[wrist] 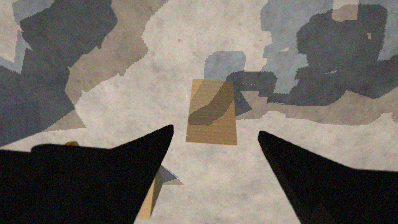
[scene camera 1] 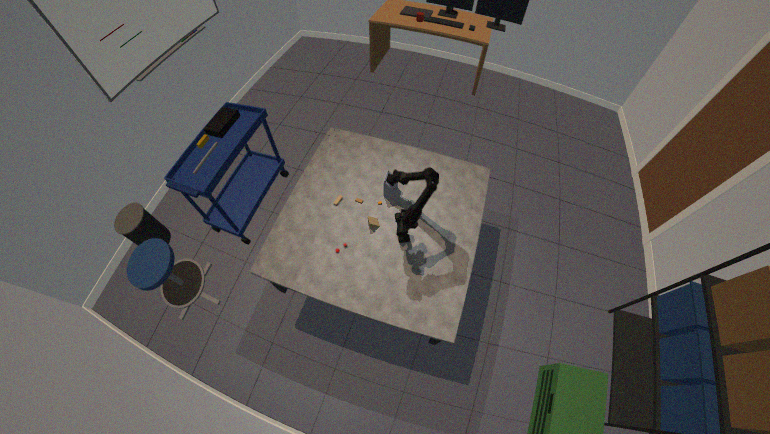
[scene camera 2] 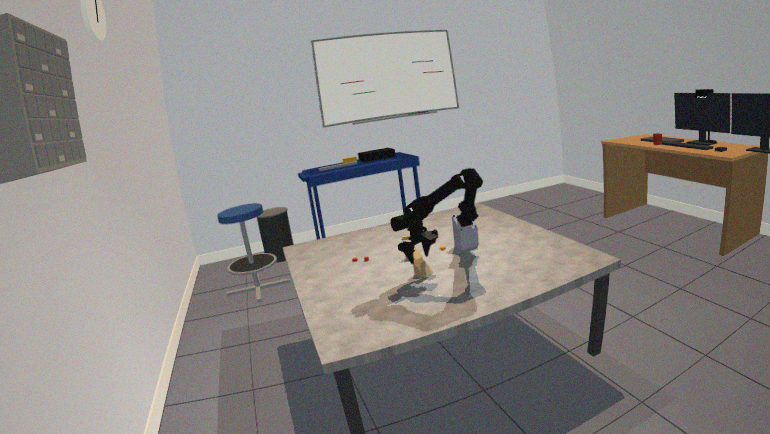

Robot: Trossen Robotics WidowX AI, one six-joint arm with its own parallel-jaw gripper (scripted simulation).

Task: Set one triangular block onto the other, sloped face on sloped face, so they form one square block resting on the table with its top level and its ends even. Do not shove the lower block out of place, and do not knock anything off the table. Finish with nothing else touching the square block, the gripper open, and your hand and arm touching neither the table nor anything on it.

Labels:
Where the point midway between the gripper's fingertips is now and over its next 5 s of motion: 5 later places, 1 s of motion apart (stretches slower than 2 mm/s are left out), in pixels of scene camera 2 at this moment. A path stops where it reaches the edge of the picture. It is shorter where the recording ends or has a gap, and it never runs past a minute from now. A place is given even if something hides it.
My gripper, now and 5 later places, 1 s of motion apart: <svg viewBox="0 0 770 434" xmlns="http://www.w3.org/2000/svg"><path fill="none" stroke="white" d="M419 260L418 254L413 251L416 261L421 270L423 268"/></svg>

